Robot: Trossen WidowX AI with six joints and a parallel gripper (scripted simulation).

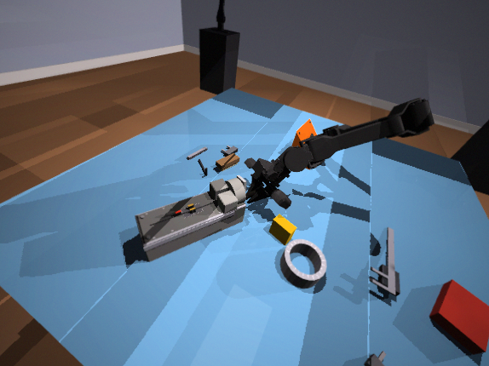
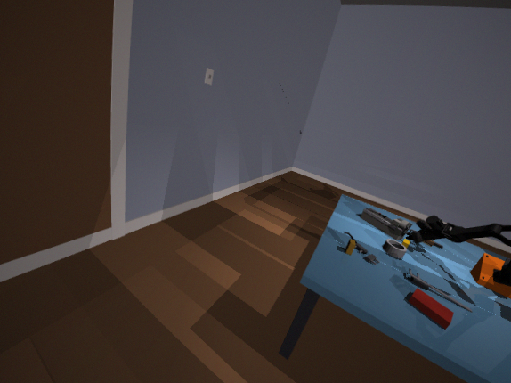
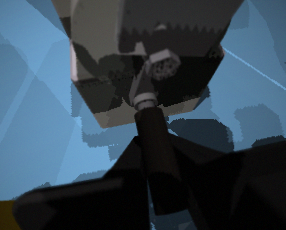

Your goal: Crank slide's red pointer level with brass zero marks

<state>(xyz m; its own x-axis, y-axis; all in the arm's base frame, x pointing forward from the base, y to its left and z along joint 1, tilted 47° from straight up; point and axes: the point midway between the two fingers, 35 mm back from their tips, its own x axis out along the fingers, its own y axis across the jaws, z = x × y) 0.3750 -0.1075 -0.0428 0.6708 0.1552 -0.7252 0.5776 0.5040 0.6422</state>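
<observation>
My gripper tip is 16 cm short of the red pointer, 12 cm to the left of it and 5 cm below it. Also, from my gripper tip: dark crank handle 3 cm above, 1 cm to the left, 1 cm behind; then yellow block 13 cm to the left, 4 cm ahead; then brown block 15 cm behind, 14 cm to the right, 2 cm below.
</observation>
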